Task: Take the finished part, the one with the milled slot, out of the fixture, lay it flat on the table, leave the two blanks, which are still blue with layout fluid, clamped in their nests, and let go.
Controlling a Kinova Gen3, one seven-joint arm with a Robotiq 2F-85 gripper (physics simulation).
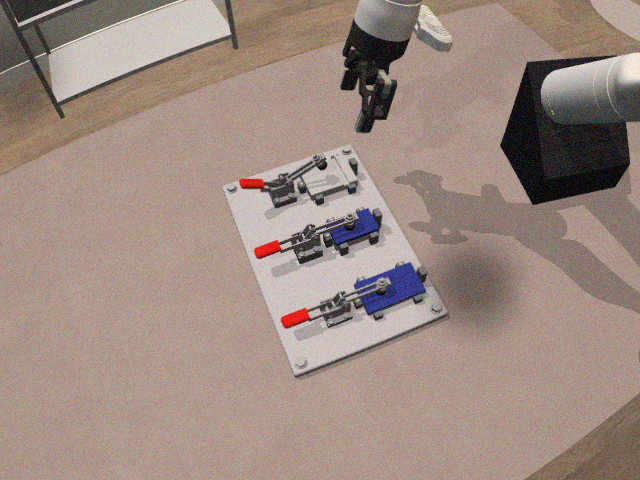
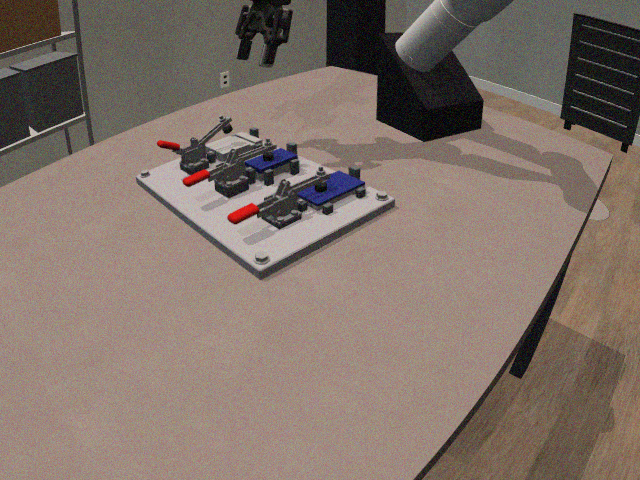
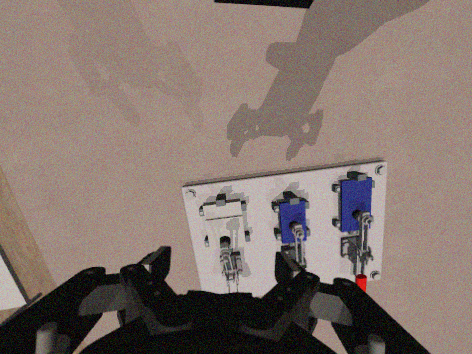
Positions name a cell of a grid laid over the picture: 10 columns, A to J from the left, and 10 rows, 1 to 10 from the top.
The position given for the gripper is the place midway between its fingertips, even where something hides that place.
Note:
In view: the gripper (image 1: F3), a blue blank (image 1: F5), a finished part (image 1: F4), a blue blank (image 1: G6) and a fixture plate (image 1: E6).
The finished part is seen too in image 2 (image 2: D3) and in image 3 (image 3: E7). The gripper also shows in image 2 (image 2: D2) and in image 3 (image 3: E8). The fixture plate also shows in image 2 (image 2: D5) and in image 3 (image 3: G8).

